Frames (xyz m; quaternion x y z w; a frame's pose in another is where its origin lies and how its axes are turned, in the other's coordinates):
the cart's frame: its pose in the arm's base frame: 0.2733 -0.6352 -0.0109 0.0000 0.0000 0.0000 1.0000
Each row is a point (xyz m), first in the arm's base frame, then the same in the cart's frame.
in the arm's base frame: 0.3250 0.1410 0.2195
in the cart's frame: 0.0517 0.7762 0.2304
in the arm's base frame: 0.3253 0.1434 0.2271
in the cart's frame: 0.0520 0.7786 0.2380
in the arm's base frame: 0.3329 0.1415 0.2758
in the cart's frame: 0.0596 0.7767 0.2867
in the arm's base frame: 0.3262 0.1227 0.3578
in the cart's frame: 0.0529 0.7579 0.3687
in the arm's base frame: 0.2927 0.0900 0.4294
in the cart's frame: 0.0194 0.7252 0.4403
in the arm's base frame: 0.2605 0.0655 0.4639
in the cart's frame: -0.0128 0.7007 0.4748
